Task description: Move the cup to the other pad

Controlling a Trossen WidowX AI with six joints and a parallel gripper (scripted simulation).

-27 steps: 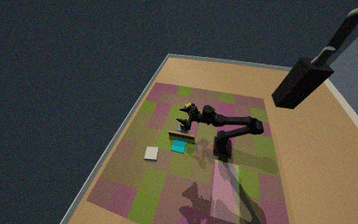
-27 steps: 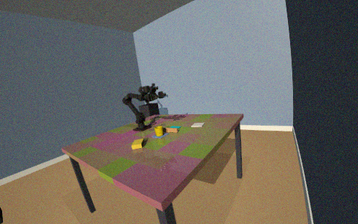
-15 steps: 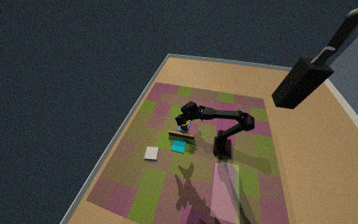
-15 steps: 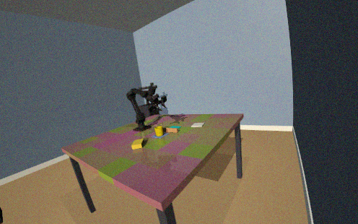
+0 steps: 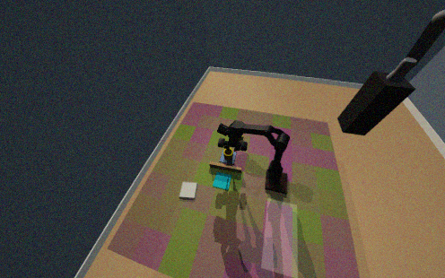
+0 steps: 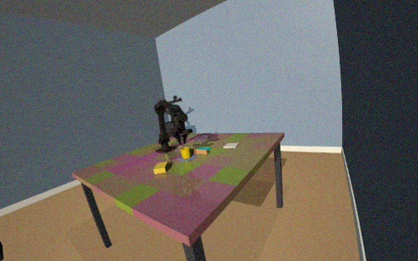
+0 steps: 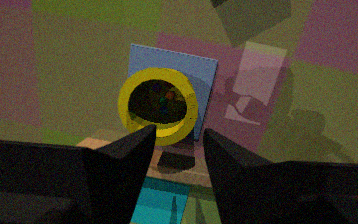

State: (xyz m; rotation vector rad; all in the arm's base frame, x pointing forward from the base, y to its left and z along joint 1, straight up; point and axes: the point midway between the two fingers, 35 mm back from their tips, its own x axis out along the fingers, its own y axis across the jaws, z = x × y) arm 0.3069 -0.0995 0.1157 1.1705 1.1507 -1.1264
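My gripper tip is 20 mm short of the cup, 10 mm to the left of it and 60 mm above it. Also, from my gripper tip: wooden bar (30 mm ahead, 90 mm to the left, 90 mm below); then teal pad (30 mm ahead, 190 mm to the left, 110 mm below); then blue pad (20 mm ahead, 110 mm below).
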